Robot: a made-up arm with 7 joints. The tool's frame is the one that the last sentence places.
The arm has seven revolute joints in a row. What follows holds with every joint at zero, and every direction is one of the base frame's.
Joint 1 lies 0.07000 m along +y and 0.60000 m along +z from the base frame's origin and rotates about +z.
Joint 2 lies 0.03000 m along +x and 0.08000 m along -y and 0.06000 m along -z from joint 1 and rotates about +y.
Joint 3 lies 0.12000 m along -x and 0.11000 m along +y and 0.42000 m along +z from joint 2 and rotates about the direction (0.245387, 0.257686, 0.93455).
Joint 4 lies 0.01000 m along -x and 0.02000 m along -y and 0.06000 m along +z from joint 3 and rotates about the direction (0.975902, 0.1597, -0.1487).
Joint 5 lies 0.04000 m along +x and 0.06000 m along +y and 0.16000 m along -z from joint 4 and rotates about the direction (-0.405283, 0.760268, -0.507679).
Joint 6 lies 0.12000 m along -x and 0.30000 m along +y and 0.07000 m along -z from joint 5 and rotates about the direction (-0.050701, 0.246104, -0.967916).
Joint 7 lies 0.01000 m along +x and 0.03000 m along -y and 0.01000 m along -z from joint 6 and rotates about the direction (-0.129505, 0.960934, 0.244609).
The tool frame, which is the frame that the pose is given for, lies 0.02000 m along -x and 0.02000 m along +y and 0.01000 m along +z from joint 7; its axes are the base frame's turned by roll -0.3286, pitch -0.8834 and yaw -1.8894 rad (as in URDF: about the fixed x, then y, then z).
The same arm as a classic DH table. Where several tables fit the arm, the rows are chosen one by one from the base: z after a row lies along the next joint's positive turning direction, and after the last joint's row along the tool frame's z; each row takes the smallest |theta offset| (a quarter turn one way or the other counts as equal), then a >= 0, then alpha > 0; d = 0 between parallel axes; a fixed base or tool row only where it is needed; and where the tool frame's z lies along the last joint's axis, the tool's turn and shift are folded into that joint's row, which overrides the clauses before.
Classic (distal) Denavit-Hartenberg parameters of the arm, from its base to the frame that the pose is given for. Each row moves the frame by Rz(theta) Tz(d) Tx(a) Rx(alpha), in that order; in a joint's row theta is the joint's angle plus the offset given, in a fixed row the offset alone. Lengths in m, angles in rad.
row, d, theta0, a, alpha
base (fixed), 0, 1.5708, 0.07, 0
joint 1, 0.54, -1.5708, 0.03, -1.5708
joint 2, -0.0702, 0.2568, -0.2227, 1.3101
joint 3, 0.4415, -1.4416, 0.0301, -1.4286
joint 4, 0.0689, 1.2019, 0.0964, -1.7707
joint 5, 0.5389, 1.1713, -0.0453, 0.7967
joint 6, -0.1361, 0.4146, -0.0059, -1.5645
joint 7, 0.0012, 0.9117, 0.0136, -0.8659
tool (fixed), -0.0147, 0.4987, 0, 0

